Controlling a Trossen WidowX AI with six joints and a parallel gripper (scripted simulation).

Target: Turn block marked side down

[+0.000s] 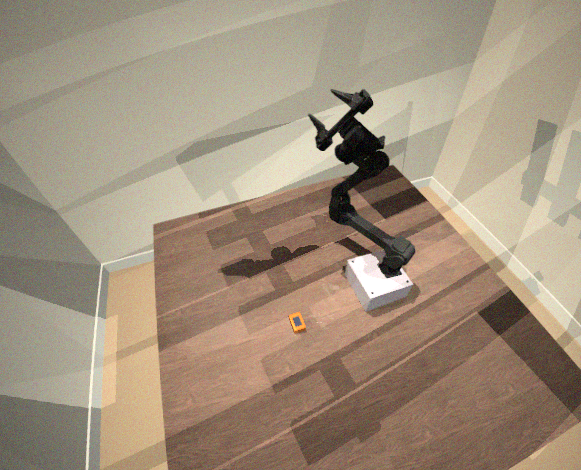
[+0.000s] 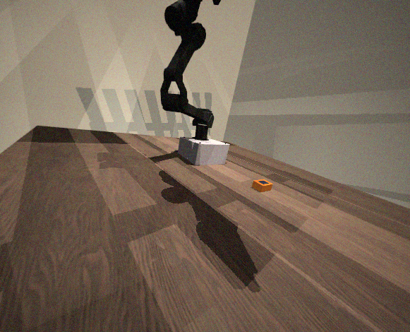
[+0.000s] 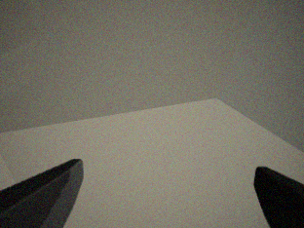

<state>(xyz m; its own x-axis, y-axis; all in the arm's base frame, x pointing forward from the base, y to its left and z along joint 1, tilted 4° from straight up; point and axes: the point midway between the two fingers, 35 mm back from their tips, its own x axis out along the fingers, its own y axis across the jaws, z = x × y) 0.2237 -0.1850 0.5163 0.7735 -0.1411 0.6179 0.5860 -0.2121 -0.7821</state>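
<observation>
Right now the orange block is 610 mm below my gripper tip, 280 mm to the left of it and 150 mm ahead of it.
</observation>
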